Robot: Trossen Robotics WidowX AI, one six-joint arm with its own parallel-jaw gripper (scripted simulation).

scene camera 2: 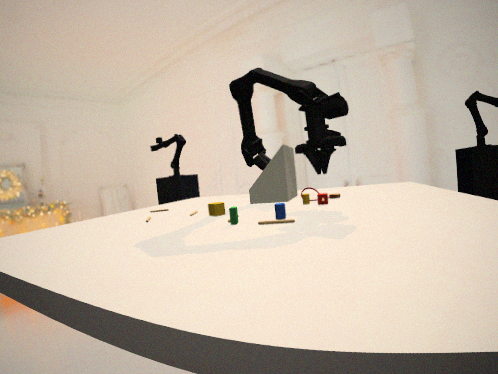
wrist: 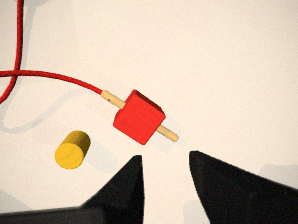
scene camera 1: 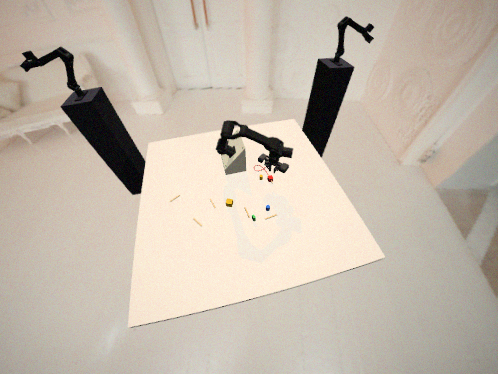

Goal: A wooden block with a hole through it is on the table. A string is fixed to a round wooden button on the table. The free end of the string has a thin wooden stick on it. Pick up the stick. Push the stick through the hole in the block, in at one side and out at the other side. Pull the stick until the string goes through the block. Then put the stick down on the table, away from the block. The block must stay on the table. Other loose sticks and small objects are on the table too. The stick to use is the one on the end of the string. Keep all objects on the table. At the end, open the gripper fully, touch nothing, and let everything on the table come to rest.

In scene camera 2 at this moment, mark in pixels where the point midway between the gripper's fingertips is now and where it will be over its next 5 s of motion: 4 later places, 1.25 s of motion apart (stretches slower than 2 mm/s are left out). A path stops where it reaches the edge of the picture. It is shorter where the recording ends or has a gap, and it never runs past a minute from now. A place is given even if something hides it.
My gripper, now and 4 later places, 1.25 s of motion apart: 322,174; 322,182; 323,201; 323,202; 324,204
